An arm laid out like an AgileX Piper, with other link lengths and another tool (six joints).
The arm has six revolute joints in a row. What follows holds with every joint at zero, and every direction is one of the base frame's.
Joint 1 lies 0.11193 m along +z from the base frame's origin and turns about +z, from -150.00 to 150.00 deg.
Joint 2 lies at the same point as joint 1 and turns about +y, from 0.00 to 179.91 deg.
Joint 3 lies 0.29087 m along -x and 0.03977 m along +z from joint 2 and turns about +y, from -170.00 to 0.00 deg.
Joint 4 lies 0.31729 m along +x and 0.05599 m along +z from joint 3 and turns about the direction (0.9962, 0, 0.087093), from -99.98 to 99.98 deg.
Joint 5 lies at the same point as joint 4 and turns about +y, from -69.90 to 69.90 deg.
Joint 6 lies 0.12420 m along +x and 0.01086 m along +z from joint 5 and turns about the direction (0.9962, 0, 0.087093), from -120.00 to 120.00 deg.
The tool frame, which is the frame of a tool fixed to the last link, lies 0.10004 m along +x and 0.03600 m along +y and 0.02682 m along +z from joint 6; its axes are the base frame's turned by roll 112.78, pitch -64.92 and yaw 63.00 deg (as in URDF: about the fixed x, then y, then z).
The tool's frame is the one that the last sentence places.
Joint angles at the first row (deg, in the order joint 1, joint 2, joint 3, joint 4, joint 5, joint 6):
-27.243 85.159 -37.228 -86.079 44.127 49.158
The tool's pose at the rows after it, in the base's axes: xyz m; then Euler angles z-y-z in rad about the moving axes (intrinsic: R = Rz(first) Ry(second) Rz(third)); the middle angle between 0 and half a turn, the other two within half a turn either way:
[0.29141 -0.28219 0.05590 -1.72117 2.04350 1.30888]
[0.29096 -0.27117 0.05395 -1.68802 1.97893 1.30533]
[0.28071 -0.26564 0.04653 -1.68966 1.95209 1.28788]
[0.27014 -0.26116 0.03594 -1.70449 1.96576 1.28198]
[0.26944 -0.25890 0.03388 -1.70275 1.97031 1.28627]
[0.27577 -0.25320 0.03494 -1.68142 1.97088 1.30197]
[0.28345 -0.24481 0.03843 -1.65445 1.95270 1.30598]
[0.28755 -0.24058 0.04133 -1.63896 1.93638 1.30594]
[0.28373 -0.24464 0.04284 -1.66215 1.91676 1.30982]
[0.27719 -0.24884 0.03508 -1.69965 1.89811 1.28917]
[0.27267 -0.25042 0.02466 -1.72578 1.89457 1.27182]
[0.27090 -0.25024 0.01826 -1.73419 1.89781 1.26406]
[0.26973 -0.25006 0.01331 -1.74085 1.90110 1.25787]
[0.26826 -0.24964 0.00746 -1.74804 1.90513 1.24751]
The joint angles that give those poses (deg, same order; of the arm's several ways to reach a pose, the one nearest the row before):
-24.429 85.158 -34.403 -89.363 46.289 52.849
-21.222 85.158 -31.374 -94.252 49.898 57.829
-20.101 85.107 -28.593 -96.357 51.942 60.434
-19.971 85.106 -26.549 -96.476 52.084 62.412
-19.668 85.106 -26.121 -96.521 52.084 63.169
-18.340 85.107 -26.122 -96.642 52.278 64.166
-15.931 85.106 -26.121 -96.643 53.667 64.488
-14.572 85.105 -26.122 -96.840 54.700 64.553
-14.559 85.689 -26.121 -96.844 56.504 65.493
-14.558 88.101 -26.122 -96.843 58.659 66.926
-14.558 90.537 -26.121 -96.842 59.717 68.566
-14.557 91.770 -26.035 -96.982 59.867 69.573
-14.558 92.737 -26.034 -97.028 59.931 70.283
-14.557 93.820 -26.036 -97.041 59.932 70.869

